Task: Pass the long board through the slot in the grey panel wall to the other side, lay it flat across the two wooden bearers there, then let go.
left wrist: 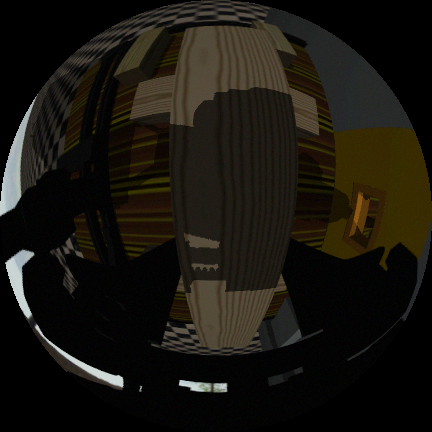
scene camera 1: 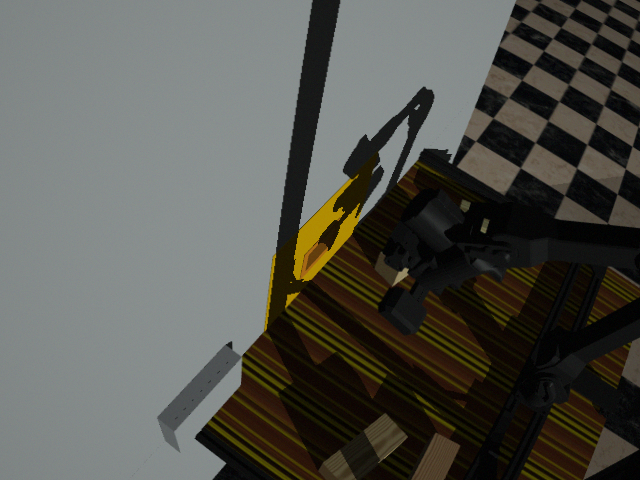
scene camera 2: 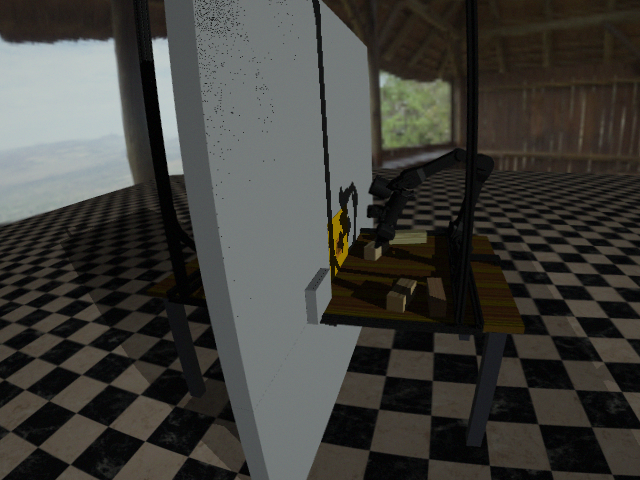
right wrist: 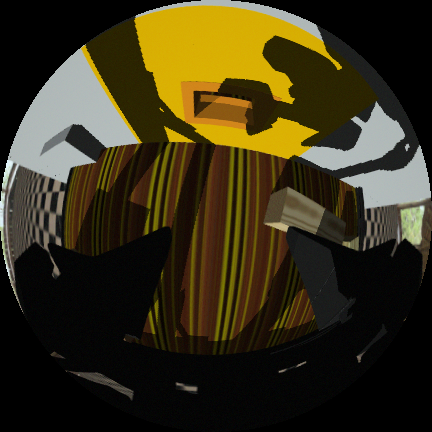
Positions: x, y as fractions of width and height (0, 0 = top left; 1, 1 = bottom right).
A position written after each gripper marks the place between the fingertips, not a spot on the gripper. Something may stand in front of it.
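Open and holding nothing, the right gripper (scene camera 1: 0.61, 0.59), (right wrist: 0.53, 0.54) is visible in scene camera 1 and in the right wrist view. The left gripper (left wrist: 0.53, 0.55) can be seen too. An orange-framed slot (scene camera 1: 0.51, 0.50), (left wrist: 0.82, 0.55), (right wrist: 0.58, 0.27) is also part of the scene, as is a grey block (left wrist: 0.66, 0.76).
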